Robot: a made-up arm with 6 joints.
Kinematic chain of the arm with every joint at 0, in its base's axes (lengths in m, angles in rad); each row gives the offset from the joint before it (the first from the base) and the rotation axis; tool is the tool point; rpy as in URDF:
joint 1: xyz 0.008 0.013 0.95 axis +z
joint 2: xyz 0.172 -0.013 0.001 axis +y
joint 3: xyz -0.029 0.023 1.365 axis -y
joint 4: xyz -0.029 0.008 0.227 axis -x
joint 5: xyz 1.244 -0.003 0 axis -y
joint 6: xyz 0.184 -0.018 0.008 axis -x
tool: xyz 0.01 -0.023 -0.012 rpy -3.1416 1.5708 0
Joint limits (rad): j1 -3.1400..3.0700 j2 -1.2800..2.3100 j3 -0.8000..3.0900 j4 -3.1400..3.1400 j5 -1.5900..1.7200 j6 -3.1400..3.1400
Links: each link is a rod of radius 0.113 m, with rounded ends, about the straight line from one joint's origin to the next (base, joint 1, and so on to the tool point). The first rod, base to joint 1, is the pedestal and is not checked.
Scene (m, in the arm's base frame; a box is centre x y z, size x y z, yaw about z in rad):
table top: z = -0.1
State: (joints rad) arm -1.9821 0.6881 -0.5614 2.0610 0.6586 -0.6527
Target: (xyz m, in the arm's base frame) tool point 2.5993 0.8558 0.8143
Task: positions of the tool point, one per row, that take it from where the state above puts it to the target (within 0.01 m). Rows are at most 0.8 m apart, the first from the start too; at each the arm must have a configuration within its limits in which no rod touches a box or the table.
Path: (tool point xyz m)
1: -0.1024 -1.8066 0.7745
2: 0.4312 -1.9272 0.7711
3: 1.0173 -1.8728 0.7712
4: 1.5942 -1.6262 0.7743
5: 2.0965 -1.1925 0.7803
6: 2.4621 -0.5996 0.7892
7: 2.6405 0.1045 0.8005
8: 2.5993 0.8559 0.8144

